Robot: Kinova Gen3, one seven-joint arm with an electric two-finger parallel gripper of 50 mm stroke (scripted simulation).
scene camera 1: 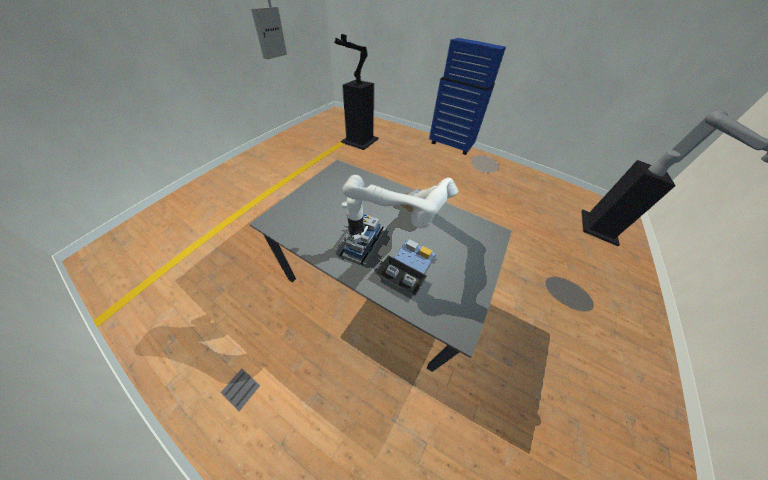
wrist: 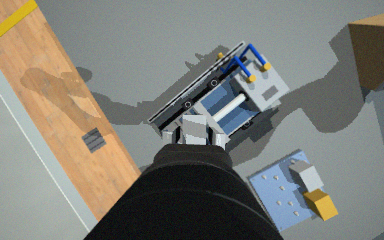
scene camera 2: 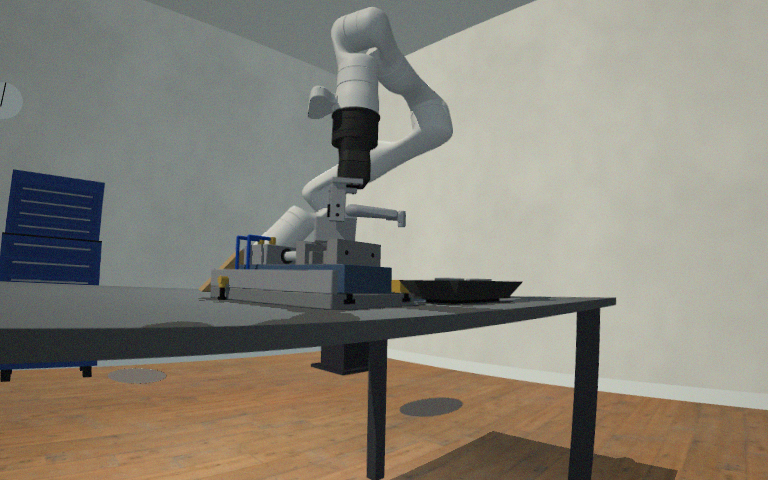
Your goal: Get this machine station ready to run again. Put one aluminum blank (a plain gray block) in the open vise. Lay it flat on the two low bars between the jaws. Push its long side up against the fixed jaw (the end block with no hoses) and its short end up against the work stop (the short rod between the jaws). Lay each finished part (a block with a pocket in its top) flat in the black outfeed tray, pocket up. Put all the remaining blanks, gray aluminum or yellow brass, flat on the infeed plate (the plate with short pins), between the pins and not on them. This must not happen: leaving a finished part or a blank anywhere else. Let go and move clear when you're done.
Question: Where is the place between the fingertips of my gripper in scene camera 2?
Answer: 335,223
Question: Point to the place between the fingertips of my gripper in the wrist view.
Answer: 194,132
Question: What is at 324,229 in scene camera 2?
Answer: A gray blank.
